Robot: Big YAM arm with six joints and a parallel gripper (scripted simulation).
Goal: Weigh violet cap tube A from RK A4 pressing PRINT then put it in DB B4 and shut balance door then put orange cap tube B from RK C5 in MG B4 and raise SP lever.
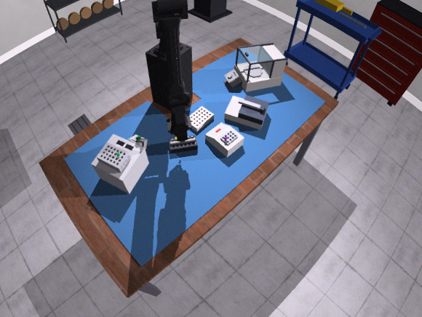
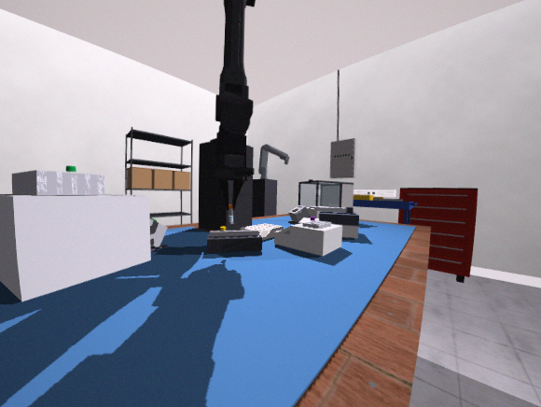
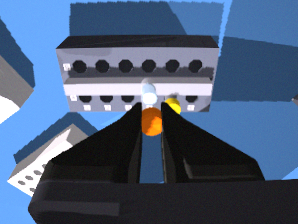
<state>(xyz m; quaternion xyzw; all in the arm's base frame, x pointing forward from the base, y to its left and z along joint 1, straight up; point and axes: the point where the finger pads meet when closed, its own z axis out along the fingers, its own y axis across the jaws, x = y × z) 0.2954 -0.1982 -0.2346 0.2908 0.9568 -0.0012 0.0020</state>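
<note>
Right now the yellow-capped tube is 4 cm behind my hand and 8 cm below it. Round my hand: magnet block MG: 1 cm behind, 2 cm to the left, 9 cm below; tube rack RK: 7 cm behind, 19 cm to the left, 9 cm below; violet-capped tube: 14 cm ahead, 15 cm to the left, 5 cm below.
</note>
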